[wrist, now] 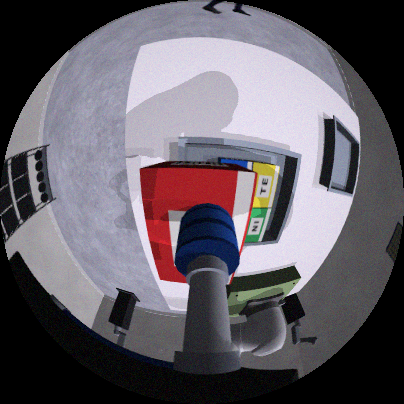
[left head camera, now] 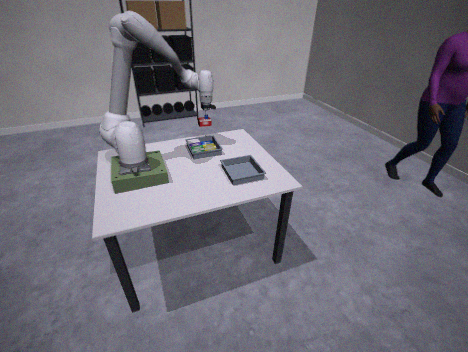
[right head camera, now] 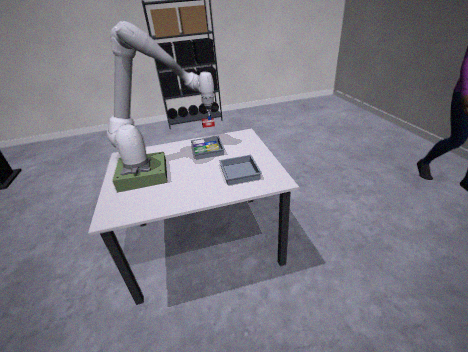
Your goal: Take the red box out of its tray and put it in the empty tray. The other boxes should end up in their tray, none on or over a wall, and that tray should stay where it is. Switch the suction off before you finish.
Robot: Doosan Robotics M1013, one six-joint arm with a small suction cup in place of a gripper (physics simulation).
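Pixels of known places: end effector, tool point: [wrist: 206, 219] [left head camera: 206, 120] [right head camera: 209, 120]; arm's base, origin of the base link: [wrist: 260, 304] [left head camera: 134, 166] [right head camera: 136, 166].
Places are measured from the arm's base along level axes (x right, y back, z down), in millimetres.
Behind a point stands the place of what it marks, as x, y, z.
Observation:
My suction cup [left head camera: 206, 117] [right head camera: 209, 117] [wrist: 207, 240] is shut on the red box [left head camera: 205, 122] {-258, -540, -112} [right head camera: 208, 123] {-258, -539, -111} [wrist: 195, 180] {-288, -580, -129}, which hangs roughly level, well above the filled tray [left head camera: 207, 156] {-85, -494, 75} [right head camera: 209, 156] {-85, -493, 72} [wrist: 225, 150] {-235, -592, 78} and apart from it. In that tray lie a yellow box [left head camera: 210, 147] {-135, -534, 34} [right head camera: 213, 146] {-163, -542, 38} [wrist: 258, 200] {-168, -503, 34}, a green box [wrist: 256, 214] {-167, -472, 32}, and a blue box [wrist: 237, 163] {-220, -571, 37} that the red box partly hides in the wrist view. A white box [left head camera: 193, 141] {-275, -443, 35} also shows there. The empty tray [left head camera: 247, 179] {306, -633, 57} [right head camera: 242, 179] {306, -633, 57} [wrist: 327, 155] {76, -636, 62} stands apart, nearer the table's front right.
The green base block [left head camera: 142, 182] {136, -26, 41} [right head camera: 142, 181] {136, -31, 37} under the arm stands at the left of the white table [left head camera: 175, 205] {365, -172, 81} [right head camera: 175, 202] {361, -214, 81}. A shelf rack stands behind the table by the wall. A person in a purple top [left head camera: 452, 70] is at the right, away from the table.

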